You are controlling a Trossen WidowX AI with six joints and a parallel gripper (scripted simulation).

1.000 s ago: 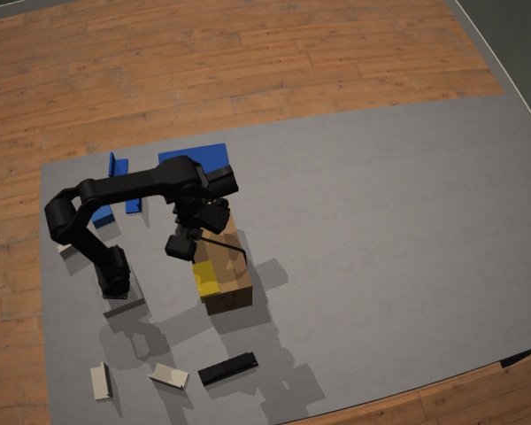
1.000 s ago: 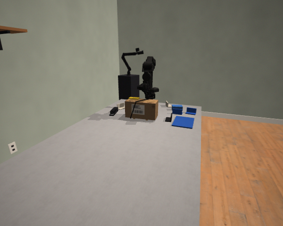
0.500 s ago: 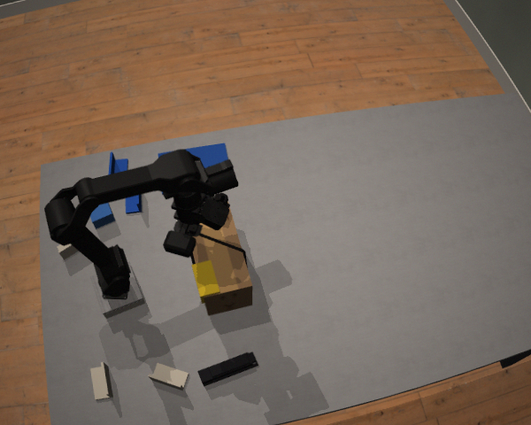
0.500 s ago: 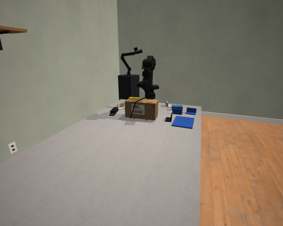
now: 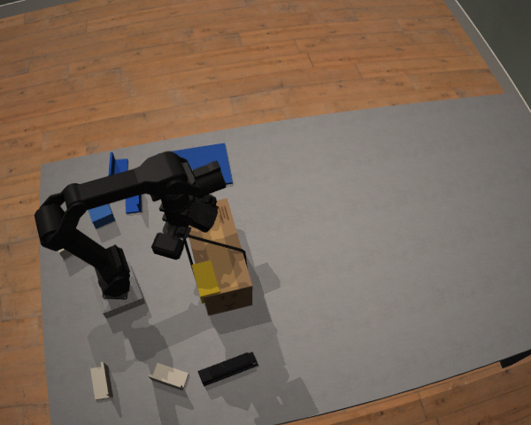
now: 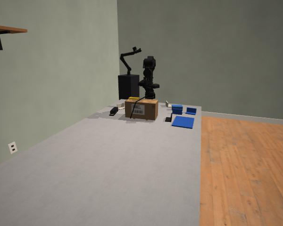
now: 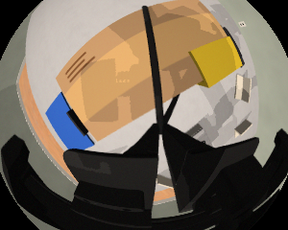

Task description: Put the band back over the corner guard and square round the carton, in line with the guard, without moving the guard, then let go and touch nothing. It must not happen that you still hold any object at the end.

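Right now my hand is 4 cm short of the yellow corner guard, 10 cm to the left of it and 7 cm above it. Also, from my hand: black bracket: 19 cm to the left, 19 cm below; then brown carton: 7 cm ahead, 1 cm to the right, 12 cm below; then blue bracket: 17 cm behind, 19 cm to the left, 19 cm below.
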